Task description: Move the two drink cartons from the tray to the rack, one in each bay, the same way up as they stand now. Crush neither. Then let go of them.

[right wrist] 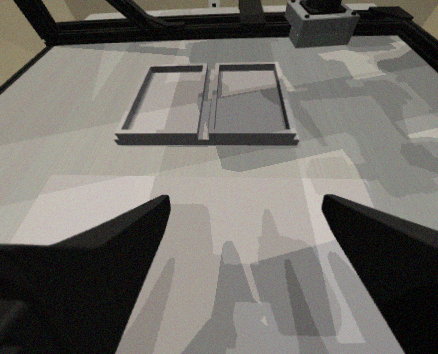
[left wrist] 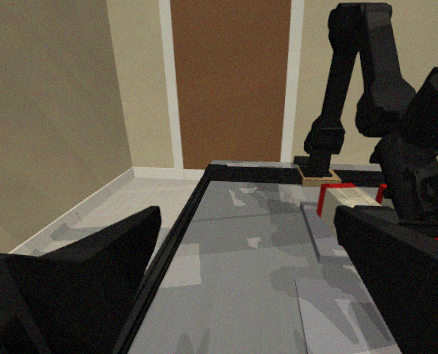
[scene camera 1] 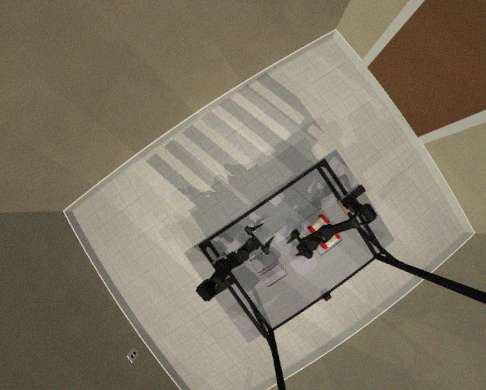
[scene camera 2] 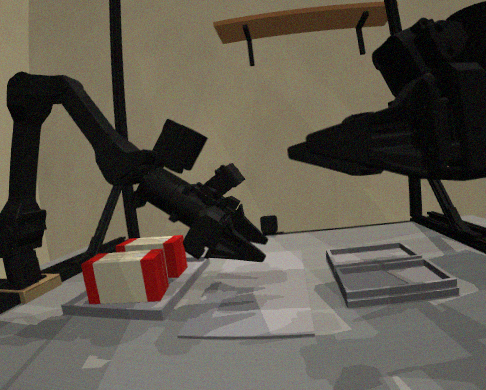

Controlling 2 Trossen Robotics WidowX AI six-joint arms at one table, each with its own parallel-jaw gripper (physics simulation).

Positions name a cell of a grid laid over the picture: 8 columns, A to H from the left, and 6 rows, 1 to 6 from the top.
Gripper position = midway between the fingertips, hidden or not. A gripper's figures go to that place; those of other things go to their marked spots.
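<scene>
My left gripper (left wrist: E4), 12 cm from the lens. Grey tray (left wrist: G5), 42 cm from the lens.
</scene>
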